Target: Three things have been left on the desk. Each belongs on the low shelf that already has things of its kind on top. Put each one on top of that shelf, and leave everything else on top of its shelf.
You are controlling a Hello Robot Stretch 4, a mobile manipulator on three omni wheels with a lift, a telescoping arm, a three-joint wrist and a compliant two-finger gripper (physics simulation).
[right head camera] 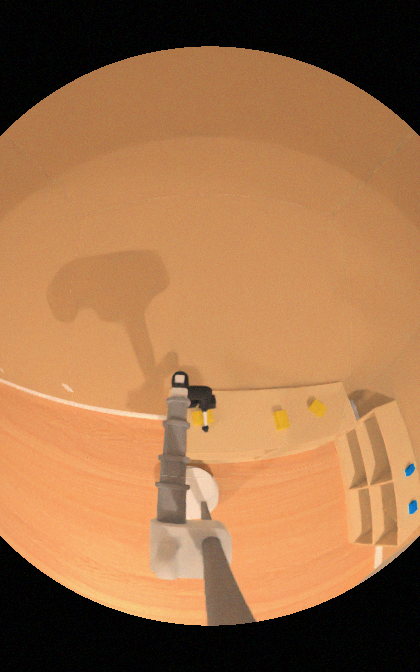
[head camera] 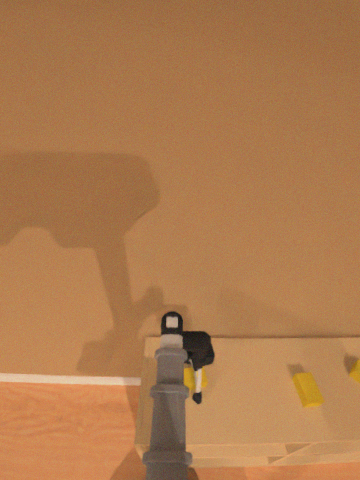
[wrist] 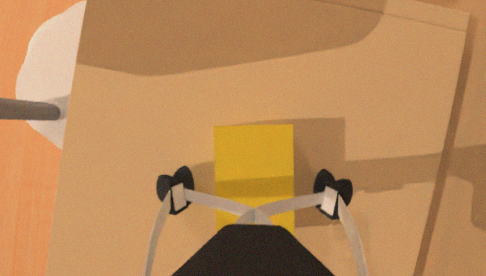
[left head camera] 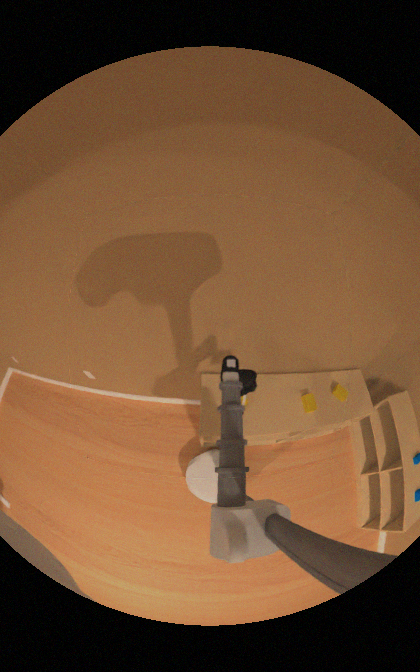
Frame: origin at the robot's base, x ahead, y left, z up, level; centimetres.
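Where they show: gripper, fingertip midpoint: (head camera: 193, 380) (wrist: 253, 183).
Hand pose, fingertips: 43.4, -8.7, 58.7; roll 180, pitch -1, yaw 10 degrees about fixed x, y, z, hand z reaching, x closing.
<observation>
Each offset is from my fingertips to the centre of the thing, as dx, dy, dz. Level surfaces: height alone.
My gripper (wrist: 253, 183) is open over the top of a low shelf @(dz -0.3) (head camera: 240, 415) (left head camera: 270, 420) (right head camera: 240, 440) (wrist: 125, 110). A yellow block @(-0.1, +0.5, +1.9) (wrist: 255, 155) (head camera: 190, 378) (right head camera: 197, 418) lies between its spread fingers, with a gap on each side, near the shelf's left end. Two more yellow blocks stand farther right on the same shelf: one @(-3.7, -42.8, +1.9) (head camera: 308, 389) (left head camera: 309, 403) (right head camera: 281, 419) near the middle, one (left head camera: 340, 392) (right head camera: 317, 408) towards the right end. The desk does not show in these views.
A second low shelf (left head camera: 382, 471) (right head camera: 370, 485) with open compartments stands at the right, at an angle to the first. Two blue things (right head camera: 410, 469) (right head camera: 413, 507) are on its top. My arm (left head camera: 231, 450) (right head camera: 172, 455) reaches over the wooden floor. A brown wall rises behind.
</observation>
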